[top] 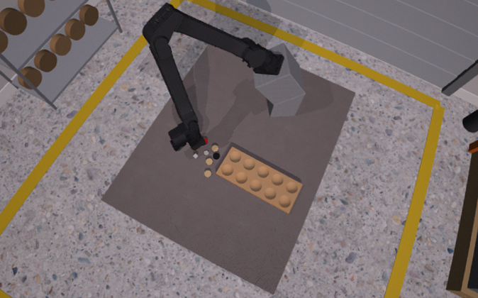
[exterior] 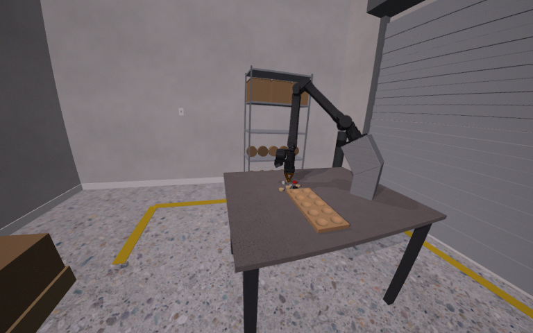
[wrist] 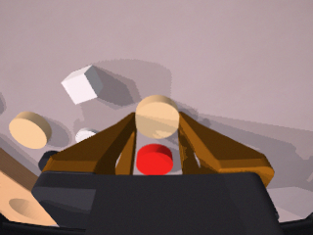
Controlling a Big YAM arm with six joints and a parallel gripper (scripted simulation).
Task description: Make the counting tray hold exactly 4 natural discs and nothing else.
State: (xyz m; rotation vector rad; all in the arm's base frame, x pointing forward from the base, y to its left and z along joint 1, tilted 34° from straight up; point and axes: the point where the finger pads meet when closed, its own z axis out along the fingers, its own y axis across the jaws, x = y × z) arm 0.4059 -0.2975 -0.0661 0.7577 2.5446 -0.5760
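Right now the red piece is 3 cm to the left of my hand, 3 cm behind it and 1 cm below it. From my hand the other things lie so: white cube 5 cm ahead, 2 cm to the left; white disc 6 cm to the left, 2 cm ahead, 1 cm below; black piece 11 cm to the left, 2 cm ahead, 1 cm below.
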